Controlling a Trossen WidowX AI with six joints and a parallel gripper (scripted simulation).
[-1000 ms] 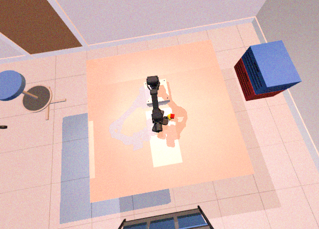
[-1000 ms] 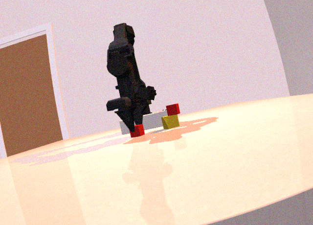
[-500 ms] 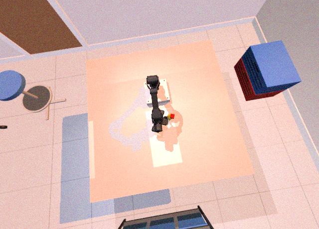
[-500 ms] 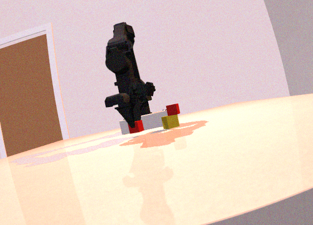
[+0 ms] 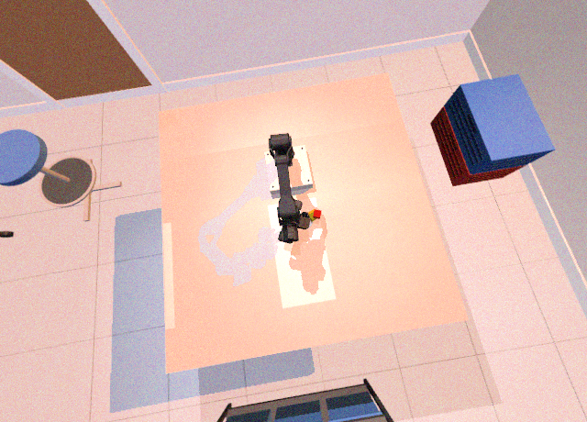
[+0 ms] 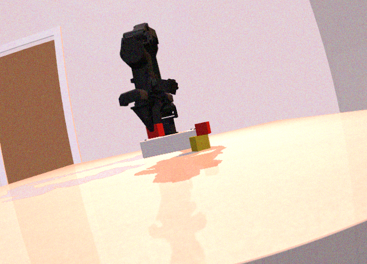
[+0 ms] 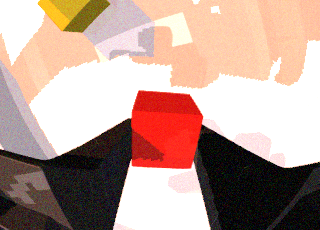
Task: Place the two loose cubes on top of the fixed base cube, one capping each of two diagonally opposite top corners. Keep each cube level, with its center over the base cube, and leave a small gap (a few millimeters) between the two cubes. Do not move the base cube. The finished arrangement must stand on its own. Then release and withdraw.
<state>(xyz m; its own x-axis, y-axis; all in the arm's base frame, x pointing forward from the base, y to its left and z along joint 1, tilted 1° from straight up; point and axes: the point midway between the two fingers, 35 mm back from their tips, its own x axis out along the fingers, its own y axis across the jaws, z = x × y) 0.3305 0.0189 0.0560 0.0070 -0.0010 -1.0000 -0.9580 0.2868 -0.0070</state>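
My gripper tip is 100 mm to the right of the yellow base cube, 60 mm above it and 50 mm past it.
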